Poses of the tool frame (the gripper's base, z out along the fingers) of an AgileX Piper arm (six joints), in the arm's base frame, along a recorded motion.
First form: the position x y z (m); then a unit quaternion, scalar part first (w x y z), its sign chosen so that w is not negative.
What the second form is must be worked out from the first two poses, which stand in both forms.
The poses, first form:
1: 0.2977 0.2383 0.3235 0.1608 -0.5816 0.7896 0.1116
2: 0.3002 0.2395 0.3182 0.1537 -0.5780 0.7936 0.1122
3: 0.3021 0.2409 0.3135 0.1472 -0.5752 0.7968 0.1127
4: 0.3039 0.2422 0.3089 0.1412 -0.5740 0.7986 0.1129
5: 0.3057 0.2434 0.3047 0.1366 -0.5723 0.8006 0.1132
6: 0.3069 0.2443 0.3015 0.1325 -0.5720 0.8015 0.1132
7: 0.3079 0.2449 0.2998 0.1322 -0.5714 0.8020 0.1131
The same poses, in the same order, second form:
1: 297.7 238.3 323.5 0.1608 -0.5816 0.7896 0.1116
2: 300.2 239.5 318.2 0.1537 -0.5780 0.7936 0.1122
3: 302.1 240.9 313.5 0.1472 -0.5752 0.7968 0.1127
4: 303.9 242.2 308.9 0.1412 -0.5740 0.7986 0.1129
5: 305.7 243.4 304.7 0.1366 -0.5723 0.8006 0.1132
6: 306.9 244.3 301.5 0.1325 -0.5720 0.8015 0.1132
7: 307.9 244.9 299.8 0.1322 -0.5714 0.8020 0.1131
